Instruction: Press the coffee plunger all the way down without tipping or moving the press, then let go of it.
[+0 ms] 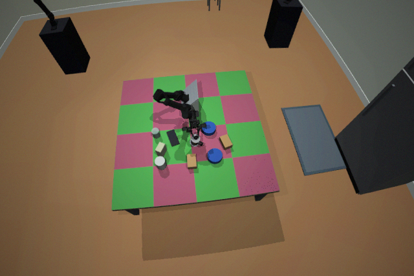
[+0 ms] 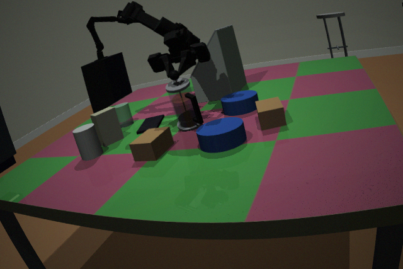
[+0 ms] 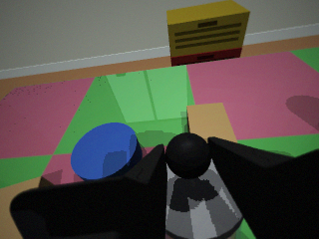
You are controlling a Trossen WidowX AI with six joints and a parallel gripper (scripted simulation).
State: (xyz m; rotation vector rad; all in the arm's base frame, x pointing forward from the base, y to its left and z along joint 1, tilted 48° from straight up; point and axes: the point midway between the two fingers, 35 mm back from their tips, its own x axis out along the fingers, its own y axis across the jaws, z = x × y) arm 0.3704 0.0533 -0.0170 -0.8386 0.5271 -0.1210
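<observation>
The coffee press is 20 mm behind my gripper tip, 10 mm to the left of it and 90 mm below it. Round my gripper tip: beige box (20 mm ahead, 290 mm to the right, 120 mm below); then black flat block (110 mm behind, 200 mm to the right, 170 mm below).
</observation>
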